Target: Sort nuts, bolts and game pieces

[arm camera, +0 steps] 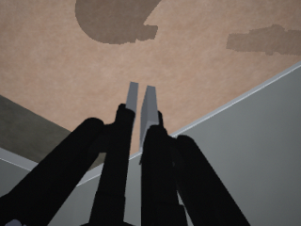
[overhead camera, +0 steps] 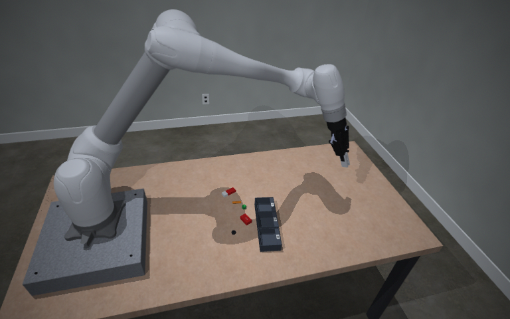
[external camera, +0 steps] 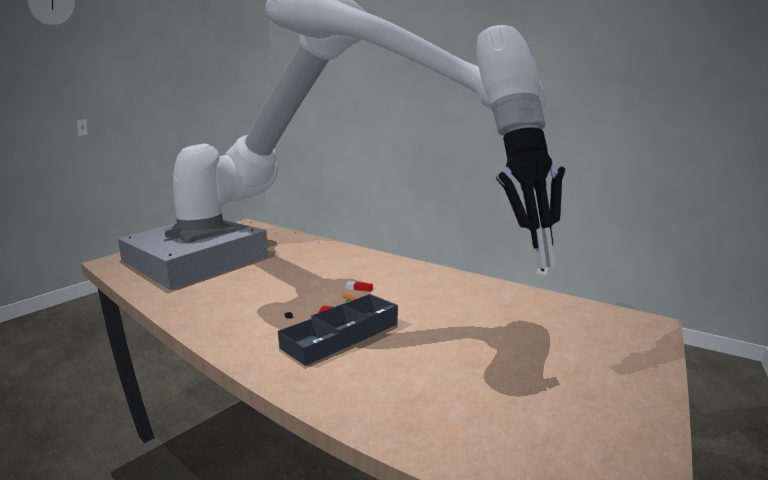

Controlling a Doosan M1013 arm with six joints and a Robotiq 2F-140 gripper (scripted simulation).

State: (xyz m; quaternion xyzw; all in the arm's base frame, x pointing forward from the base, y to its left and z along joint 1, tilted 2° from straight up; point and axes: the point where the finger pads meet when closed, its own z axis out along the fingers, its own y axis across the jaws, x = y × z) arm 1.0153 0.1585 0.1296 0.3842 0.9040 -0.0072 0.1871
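Now: the dark three-compartment bin 340 mm behind my hand, 210 mm below it and 150 mm to the right of it. From my hand the other things lie so: orange stick (460 mm behind, 230 mm below, 10 mm to the right); red block (430 mm behind, 230 mm below, 110 mm to the right); green die (430 mm behind, 230 mm below, 40 mm to the right).
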